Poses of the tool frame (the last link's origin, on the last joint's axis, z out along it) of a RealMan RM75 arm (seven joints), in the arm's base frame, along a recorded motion.
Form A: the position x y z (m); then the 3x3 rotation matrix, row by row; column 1 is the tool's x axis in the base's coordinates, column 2 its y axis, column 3 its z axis. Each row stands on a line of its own.
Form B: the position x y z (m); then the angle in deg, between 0 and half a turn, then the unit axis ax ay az. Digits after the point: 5 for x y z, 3 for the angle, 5 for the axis.
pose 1, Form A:
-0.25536 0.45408 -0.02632
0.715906 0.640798 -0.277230
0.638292 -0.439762 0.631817
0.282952 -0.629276 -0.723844
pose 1, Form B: -0.25536 0.45408 -0.02632 136.373 -0.91389 -0.40595 -0.00182
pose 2, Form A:
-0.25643 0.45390 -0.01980
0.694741 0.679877 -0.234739
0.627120 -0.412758 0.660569
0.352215 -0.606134 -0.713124
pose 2, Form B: -0.25643 0.45390 -0.01980 135.690 -0.90668 -0.42013 -0.03776
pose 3, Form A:
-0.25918 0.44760 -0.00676
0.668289 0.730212 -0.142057
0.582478 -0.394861 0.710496
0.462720 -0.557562 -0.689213
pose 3, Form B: -0.25918 0.44760 -0.00676 135.064 -0.89765 -0.42812 -0.10458
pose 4, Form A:
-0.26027 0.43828 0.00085
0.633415 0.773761 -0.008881
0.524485 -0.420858 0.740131
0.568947 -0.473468 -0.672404
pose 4, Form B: -0.26027 0.43828 0.00085 136.880 -0.88775 -0.42268 -0.18235
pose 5, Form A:
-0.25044 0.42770 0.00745
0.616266 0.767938 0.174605
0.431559 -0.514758 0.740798
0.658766 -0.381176 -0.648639
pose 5, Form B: -0.25044 0.42770 0.00745 140.675 -0.88523 -0.38200 -0.26540
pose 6, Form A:
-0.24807 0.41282 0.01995
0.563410 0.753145 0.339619
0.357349 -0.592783 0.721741
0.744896 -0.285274 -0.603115
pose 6, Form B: -0.24807 0.41282 0.01995 144.711 -0.87156 -0.35076 -0.34256
